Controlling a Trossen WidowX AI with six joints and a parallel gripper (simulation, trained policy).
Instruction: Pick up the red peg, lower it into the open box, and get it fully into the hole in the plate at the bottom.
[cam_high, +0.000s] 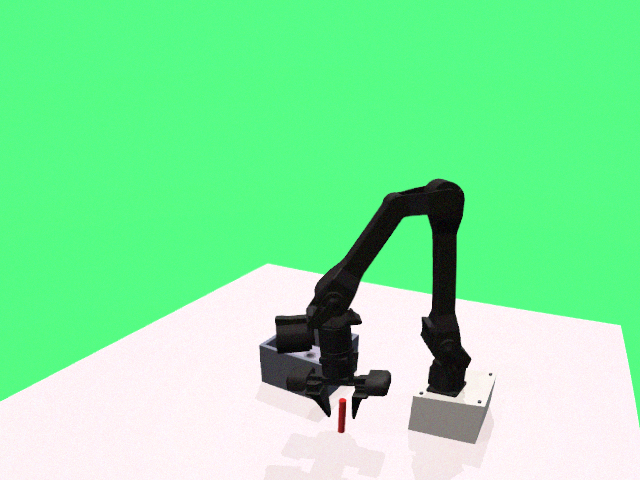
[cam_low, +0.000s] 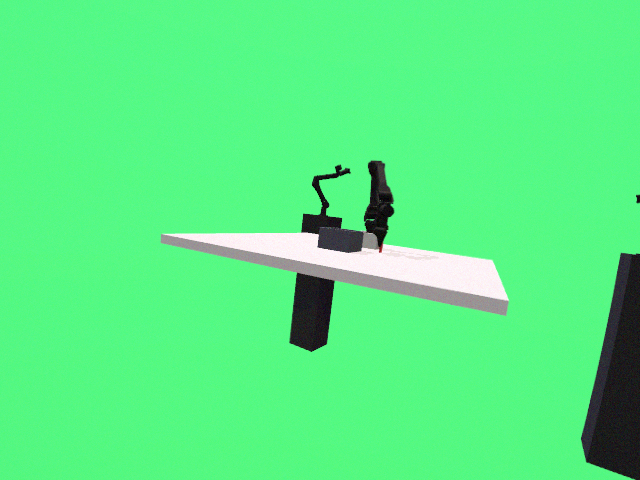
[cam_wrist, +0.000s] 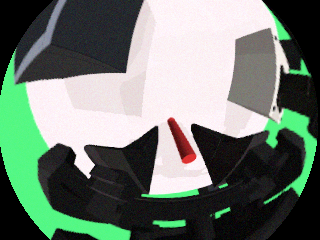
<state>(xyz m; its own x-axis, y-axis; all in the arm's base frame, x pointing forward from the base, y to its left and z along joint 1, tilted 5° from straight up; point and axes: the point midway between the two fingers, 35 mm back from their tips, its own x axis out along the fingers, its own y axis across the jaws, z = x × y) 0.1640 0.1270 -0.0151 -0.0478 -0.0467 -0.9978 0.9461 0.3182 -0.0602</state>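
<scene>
Now: the grey box 17 cm ahead of my gripper tip, 13 cm to the right of it and 1 cm below it. Round my gripper tip: red peg: 1 cm above.
</scene>
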